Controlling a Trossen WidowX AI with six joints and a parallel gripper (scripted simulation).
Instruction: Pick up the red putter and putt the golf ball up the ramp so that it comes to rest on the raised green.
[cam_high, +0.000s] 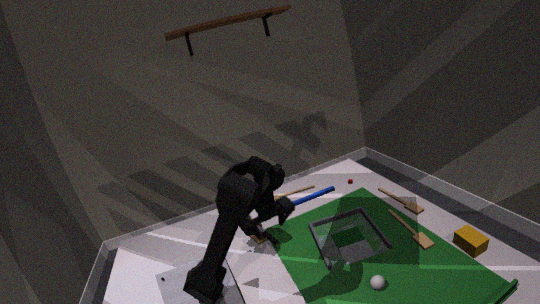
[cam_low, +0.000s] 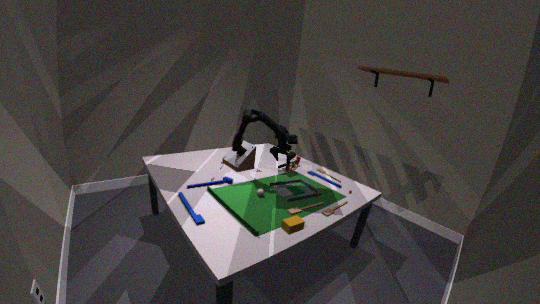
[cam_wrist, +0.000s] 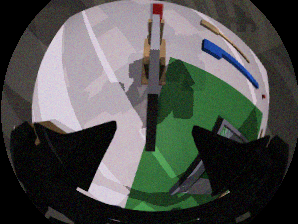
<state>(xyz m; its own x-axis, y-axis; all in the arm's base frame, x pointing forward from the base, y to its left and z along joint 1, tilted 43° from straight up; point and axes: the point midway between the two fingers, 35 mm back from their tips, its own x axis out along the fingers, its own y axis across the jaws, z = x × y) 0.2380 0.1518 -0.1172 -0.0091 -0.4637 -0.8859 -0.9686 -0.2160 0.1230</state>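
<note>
My gripper tip is now 110 mm to the right of the red putter, 40 mm past it and 30 mm above it. Also, from my gripper tip: white golf ball (340 mm to the right, 200 mm ahead, 60 mm below); then wooden stand (120 mm to the left, 50 mm below, 40 mm behind); then green mat (240 mm ahead, 220 mm to the right, 90 mm below).
</note>
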